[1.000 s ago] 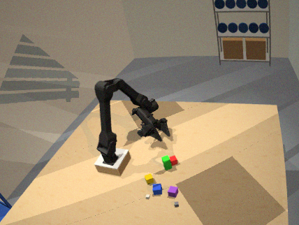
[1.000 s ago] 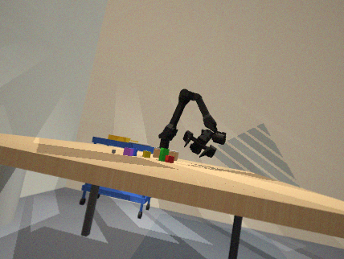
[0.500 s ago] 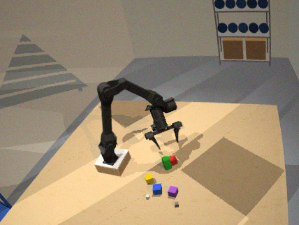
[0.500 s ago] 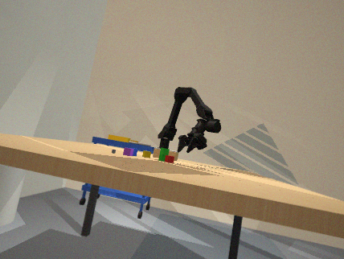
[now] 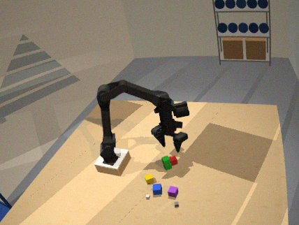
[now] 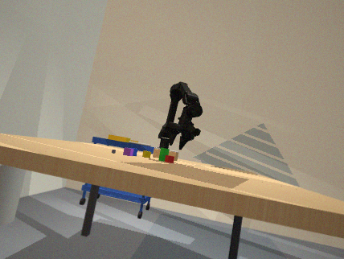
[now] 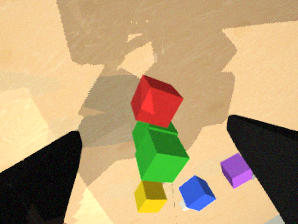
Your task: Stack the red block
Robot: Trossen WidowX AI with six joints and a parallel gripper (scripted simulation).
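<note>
Now: the red block 60 mm below my gripper tip, 20 mm to the right of it and 10 mm ahead of it. Also, from my gripper tip: purple block 200 mm to the right, 70 mm ahead, 60 mm below; then yellow block 160 mm to the right, 60 mm below, 60 mm behind; then blue block 210 mm to the right, 60 mm below.
</note>
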